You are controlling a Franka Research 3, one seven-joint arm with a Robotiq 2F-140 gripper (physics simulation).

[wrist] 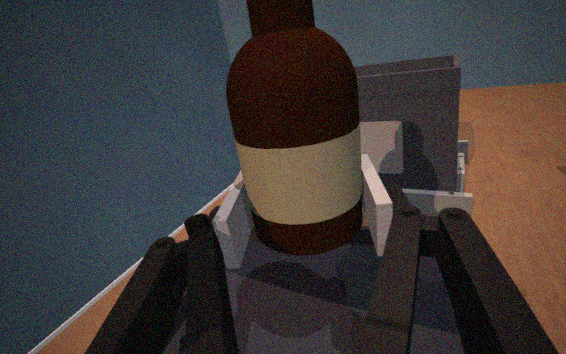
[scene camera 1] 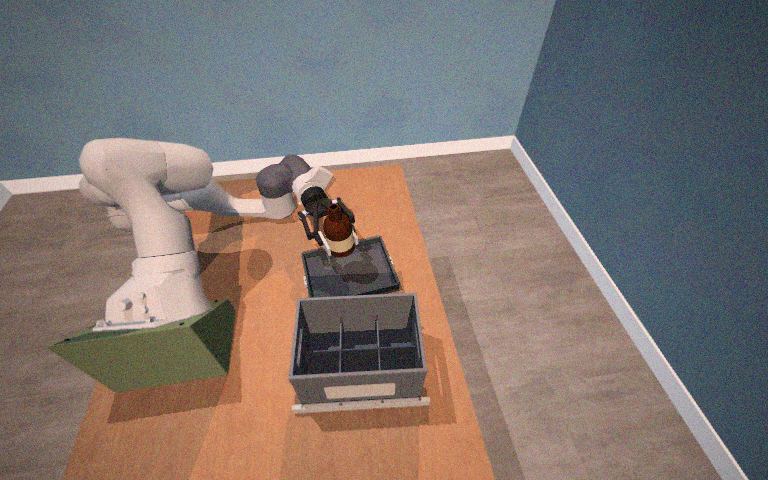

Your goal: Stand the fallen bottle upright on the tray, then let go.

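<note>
The brown bottle (scene camera 1: 338, 225) (wrist: 295, 95) with a cream label is held close to upright, neck up, with a slight lean in the scene view. My gripper (scene camera 1: 340, 241) (wrist: 305, 181) is shut on the bottle, its pale pads on either side of the lower body. The dark grey tray (scene camera 1: 325, 285) (wrist: 310, 320) is below the bottle, which hangs over its back part. The bottle's shadow falls on the tray apart from its base, so the base appears raised above the tray floor. The exact gap cannot be told.
A grey divided crate (scene camera 1: 404, 383) (wrist: 430, 100) with a pale label plate stands close in front of the tray, its walls higher than the tray's. The arm's green base block (scene camera 1: 164, 359) stands on the wooden table (scene camera 1: 254, 430) at the left. Blue walls rise behind and at the right.
</note>
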